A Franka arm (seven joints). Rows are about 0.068 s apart.
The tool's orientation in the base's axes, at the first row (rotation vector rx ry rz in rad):
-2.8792 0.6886 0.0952
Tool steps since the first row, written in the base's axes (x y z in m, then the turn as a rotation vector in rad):
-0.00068 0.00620 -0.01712 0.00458 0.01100 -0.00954
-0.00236 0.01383 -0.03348 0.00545 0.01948 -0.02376
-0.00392 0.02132 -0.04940 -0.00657 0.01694 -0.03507
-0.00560 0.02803 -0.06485 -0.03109 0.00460 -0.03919
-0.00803 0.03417 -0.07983 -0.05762 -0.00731 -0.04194
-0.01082 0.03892 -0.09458 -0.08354 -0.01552 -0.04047
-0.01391 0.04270 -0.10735 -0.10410 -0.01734 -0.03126
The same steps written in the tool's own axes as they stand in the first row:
-0.00158 -0.00241 0.01799 0.00020 -0.01021 0.01135
-0.00476 -0.00573 0.03553 -0.00131 -0.01578 0.02689
-0.00781 -0.00906 0.05260 -0.00972 -0.00630 0.03776
-0.01068 -0.01173 0.06907 -0.02567 0.01631 0.03998
-0.01401 -0.01363 0.08499 -0.04375 0.03924 0.04098
-0.01707 -0.01418 0.10042 -0.06335 0.05797 0.03852
-0.02018 -0.01406 0.11374 -0.08181 0.06744 0.02955

